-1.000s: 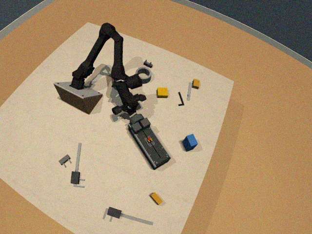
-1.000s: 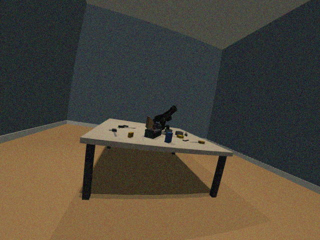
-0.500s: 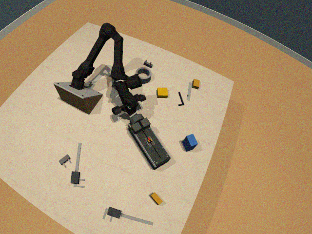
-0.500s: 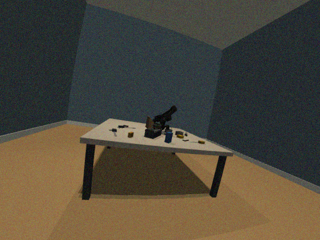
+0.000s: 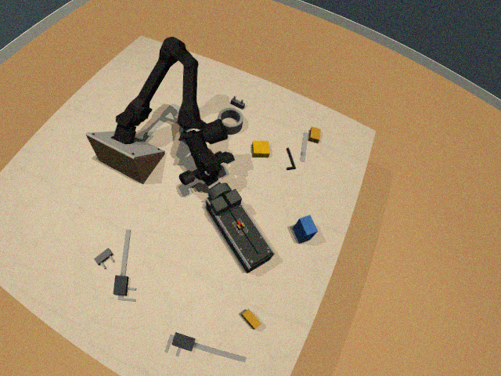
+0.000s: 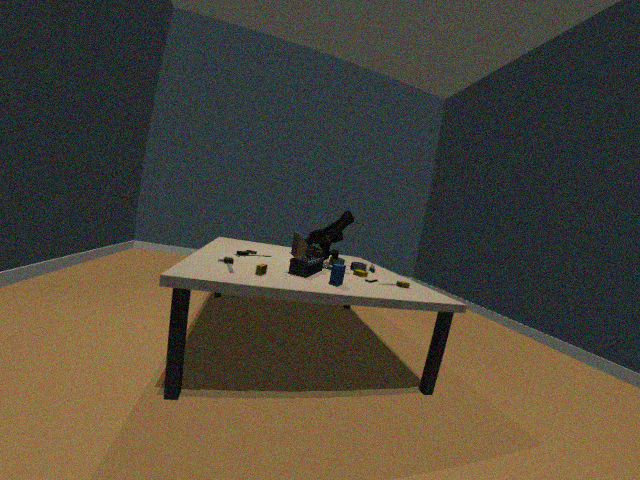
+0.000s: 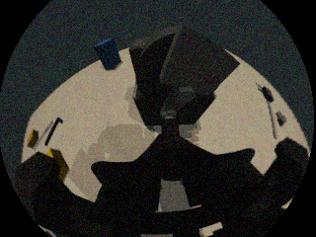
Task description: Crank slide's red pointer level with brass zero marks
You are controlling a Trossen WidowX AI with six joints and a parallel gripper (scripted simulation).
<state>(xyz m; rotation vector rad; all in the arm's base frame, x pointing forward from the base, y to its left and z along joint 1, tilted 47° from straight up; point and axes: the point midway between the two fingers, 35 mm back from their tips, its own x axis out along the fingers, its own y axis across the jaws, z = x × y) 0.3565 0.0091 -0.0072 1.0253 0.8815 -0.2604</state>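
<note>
My gripper tip is now 30 mm below the crank handle, 20 mm past it and 10 mm to the right of it. Also, from my gripper tip: yellow block 240 mm to the left, 80 mm ahead, 20 mm below; red pointer 120 mm ahead, 100 mm to the right, 50 mm above; black hex key 240 mm to the left, 200 mm ahead, 30 mm below.
</note>
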